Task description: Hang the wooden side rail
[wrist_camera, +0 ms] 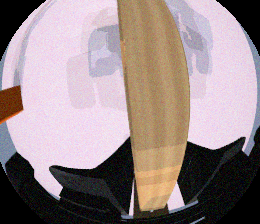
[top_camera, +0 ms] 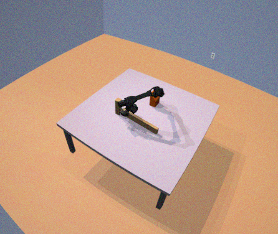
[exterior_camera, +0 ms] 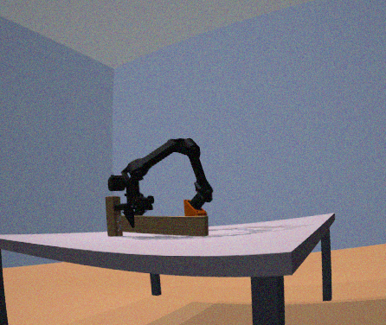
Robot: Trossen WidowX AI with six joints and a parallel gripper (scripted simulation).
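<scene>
Now: gripper tip 1 cm short of the headboard post, 13 cm to the left of it and 4 cm below it.
</scene>
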